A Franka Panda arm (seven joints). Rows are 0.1 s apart.
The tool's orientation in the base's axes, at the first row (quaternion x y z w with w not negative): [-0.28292, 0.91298, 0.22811, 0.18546]
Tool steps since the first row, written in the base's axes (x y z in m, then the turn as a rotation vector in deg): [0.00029, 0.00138, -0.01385, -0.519, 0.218, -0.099]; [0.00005, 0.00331, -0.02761, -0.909, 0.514, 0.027]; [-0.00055, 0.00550, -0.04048, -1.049, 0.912, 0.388]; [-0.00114, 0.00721, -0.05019, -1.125, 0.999, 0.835]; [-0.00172, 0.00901, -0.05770, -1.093, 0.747, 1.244]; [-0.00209, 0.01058, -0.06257, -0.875, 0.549, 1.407]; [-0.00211, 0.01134, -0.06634, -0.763, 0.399, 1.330]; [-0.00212, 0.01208, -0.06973, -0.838, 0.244, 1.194]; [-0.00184, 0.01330, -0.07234, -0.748, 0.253, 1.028]
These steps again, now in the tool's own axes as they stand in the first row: [0.00566, -0.00347, 0.01224, 0.352, 0.442, 0.087]; [0.01145, -0.00620, 0.02457, 0.466, 0.933, 0.055]; [0.01698, -0.00823, 0.03624, 0.233, 1.423, -0.065]; [0.02124, -0.00965, 0.04504, 0.045, 1.672, -0.405]; [0.02442, -0.01031, 0.05206, -0.062, 1.594, -0.868]; [0.02631, -0.01045, 0.05683, -0.221, 1.368, -1.061]; [0.02776, -0.01106, 0.06034, -0.206, 1.167, -1.052]; [0.02903, -0.01156, 0.06353, -0.018, 1.055, -1.036]; [0.02951, -0.01165, 0.06639, -0.013, 0.956, -0.875]
